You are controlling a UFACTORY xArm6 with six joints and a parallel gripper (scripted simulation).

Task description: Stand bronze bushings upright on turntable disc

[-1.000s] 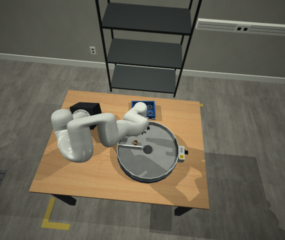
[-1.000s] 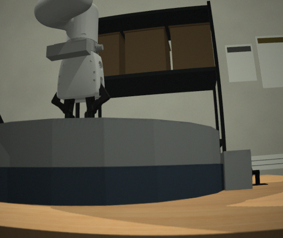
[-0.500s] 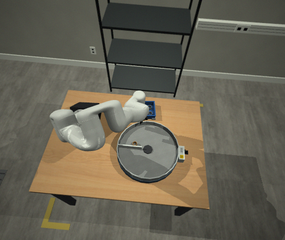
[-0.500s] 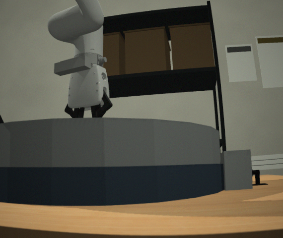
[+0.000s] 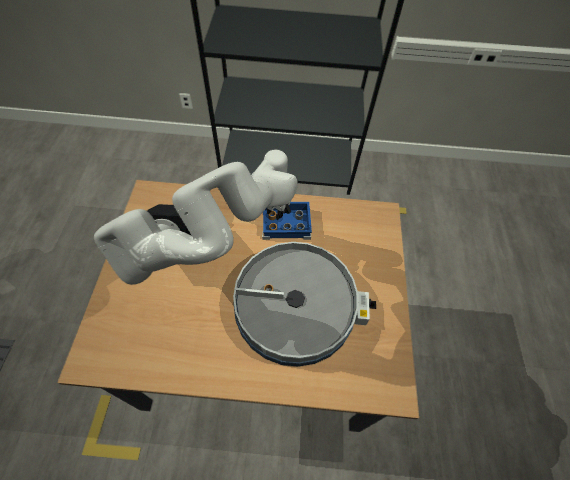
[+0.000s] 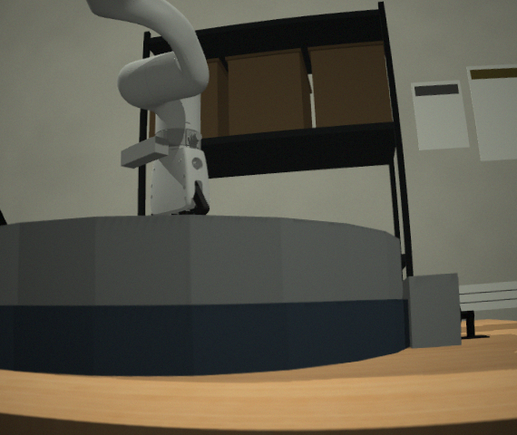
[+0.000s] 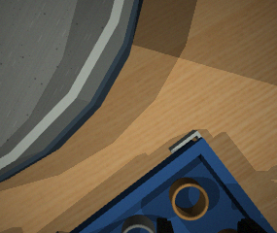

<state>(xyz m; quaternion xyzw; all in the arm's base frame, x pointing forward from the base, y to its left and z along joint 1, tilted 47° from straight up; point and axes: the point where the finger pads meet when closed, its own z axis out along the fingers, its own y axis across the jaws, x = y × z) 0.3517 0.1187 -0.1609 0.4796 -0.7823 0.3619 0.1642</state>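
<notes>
My gripper is now 120 mm above the blue crate, 50 mm to the right of it and 40 mm short of it. From my hand the other things lie so: turntable 300 mm to the right, 130 mm ahead, 90 mm below; grey turntable disc 300 mm to the right, 110 mm ahead, 90 mm below.
</notes>
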